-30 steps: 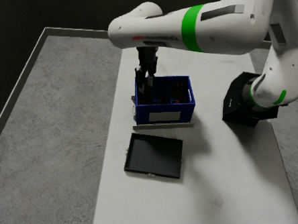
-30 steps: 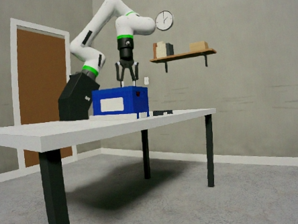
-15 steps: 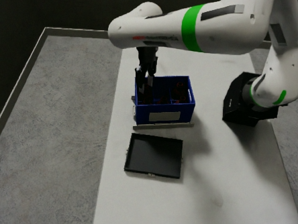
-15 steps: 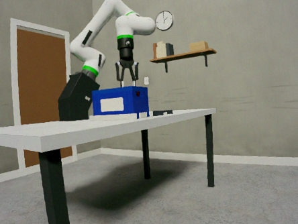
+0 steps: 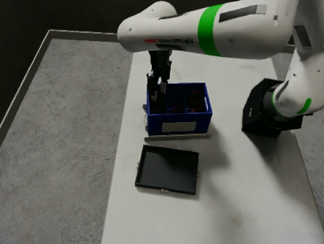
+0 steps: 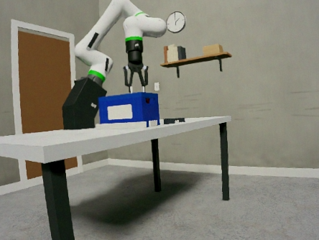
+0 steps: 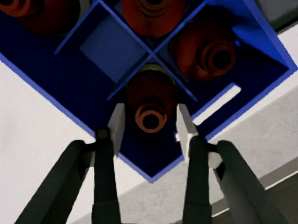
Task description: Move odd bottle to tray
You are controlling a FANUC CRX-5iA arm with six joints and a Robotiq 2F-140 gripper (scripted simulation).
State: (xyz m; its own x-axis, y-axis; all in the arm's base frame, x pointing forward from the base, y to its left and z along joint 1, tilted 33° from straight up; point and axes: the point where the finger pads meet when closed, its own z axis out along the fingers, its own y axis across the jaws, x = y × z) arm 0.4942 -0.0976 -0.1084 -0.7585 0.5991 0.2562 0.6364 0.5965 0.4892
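My gripper is now 9 cm past the crate, 9 cm above it and 4 cm to the right of it. Also, from my hand: dark tray 30 cm to the left, 16 cm below, 5 cm behind.
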